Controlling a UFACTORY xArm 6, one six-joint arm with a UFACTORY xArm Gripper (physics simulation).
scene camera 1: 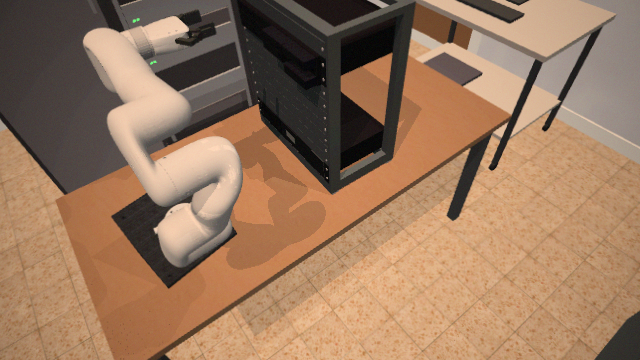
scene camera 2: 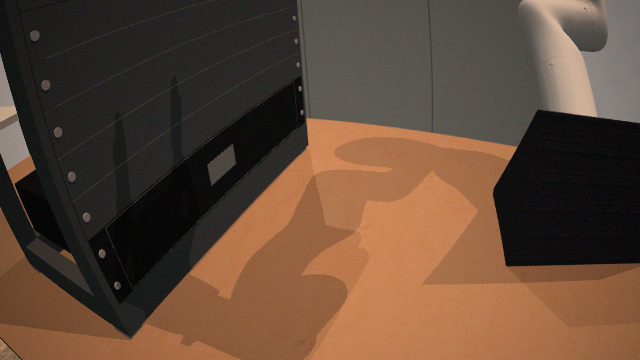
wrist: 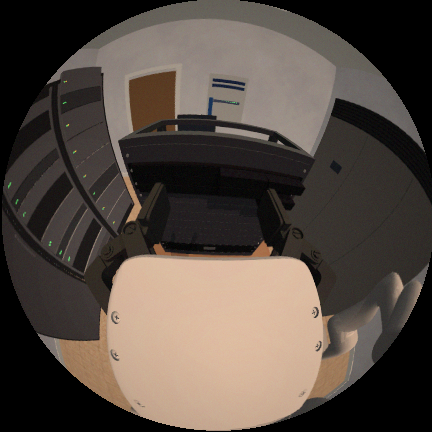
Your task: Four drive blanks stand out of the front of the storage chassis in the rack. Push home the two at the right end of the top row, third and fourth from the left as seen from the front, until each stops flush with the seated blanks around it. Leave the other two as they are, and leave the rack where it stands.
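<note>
The dark rack stands upright on the table. The storage chassis is in its upper part. At the right end of its top row, dark blanks stand out as one long block; the seams between them are hard to see. A lower dark blank also stands out below, near the right end. I cannot separate all four blanks. The chassis does not show in scene camera 2. My gripper is open and empty, in front of the rack, apart from it and facing it.
The wooden table carries the rack and the arm's black base plate. Server cabinets stand beyond the table at the left. A pale side table stands behind the rack.
</note>
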